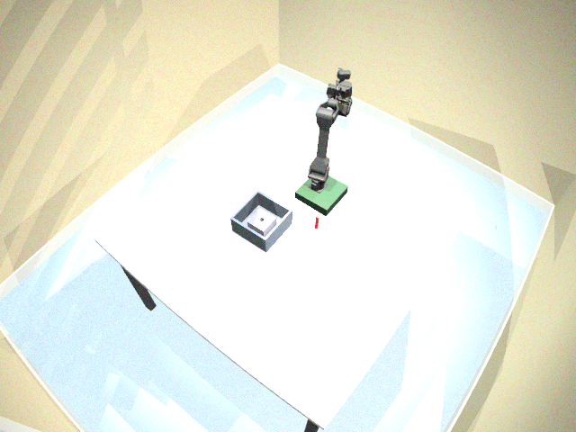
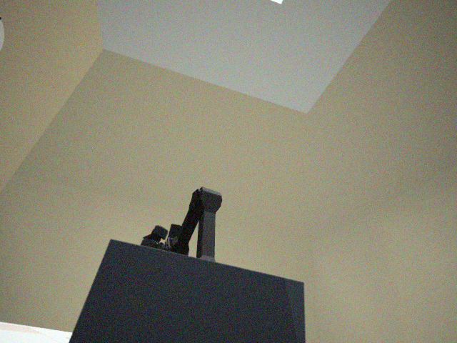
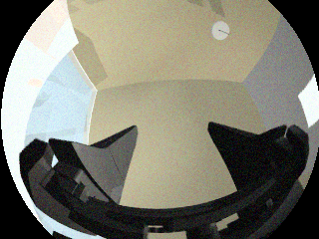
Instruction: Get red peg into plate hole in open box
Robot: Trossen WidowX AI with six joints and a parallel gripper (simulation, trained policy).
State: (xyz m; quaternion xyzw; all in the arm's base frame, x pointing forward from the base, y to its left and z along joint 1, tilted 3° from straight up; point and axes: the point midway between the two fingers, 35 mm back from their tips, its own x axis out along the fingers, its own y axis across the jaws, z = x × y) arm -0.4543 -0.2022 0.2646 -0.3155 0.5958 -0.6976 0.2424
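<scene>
The red peg is 64 cm ahead of my gripper tip, 36 cm to the left of it and 27 cm below it. From my gripper tip the other things lie so: grey box: 79 cm ahead, 29 cm below, 17 cm to the left.
</scene>
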